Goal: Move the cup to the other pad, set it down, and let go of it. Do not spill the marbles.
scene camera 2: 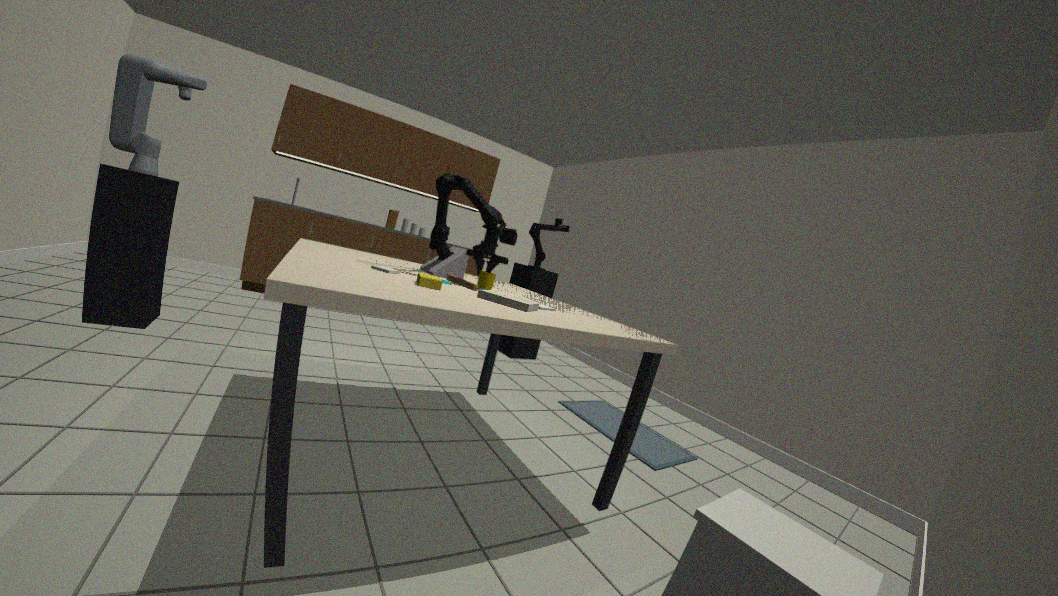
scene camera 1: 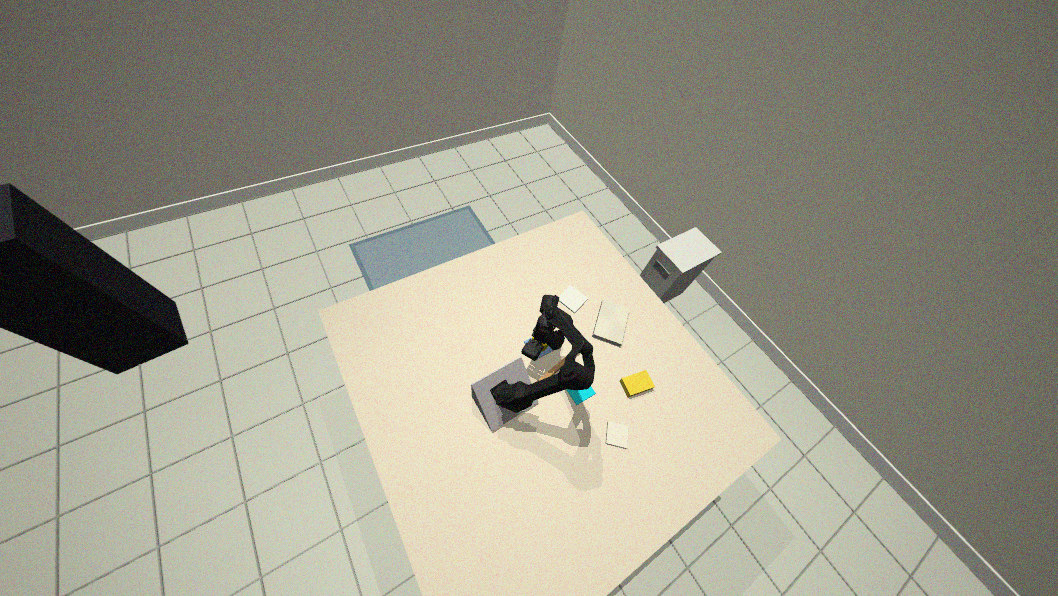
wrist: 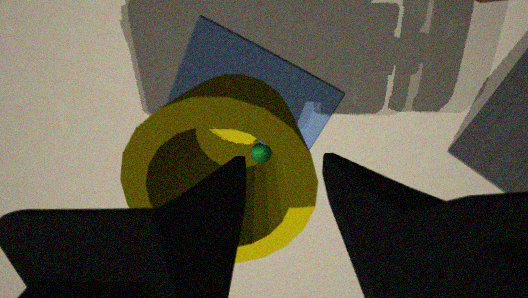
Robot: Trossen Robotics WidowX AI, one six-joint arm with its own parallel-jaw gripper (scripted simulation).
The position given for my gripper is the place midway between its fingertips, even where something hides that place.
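Observation:
In scene camera 1 I see my gripper (scene camera 1: 537,345). The wrist view gives me my gripper (wrist: 284,164) too, and there I also see a light blue pad (wrist: 213,50).

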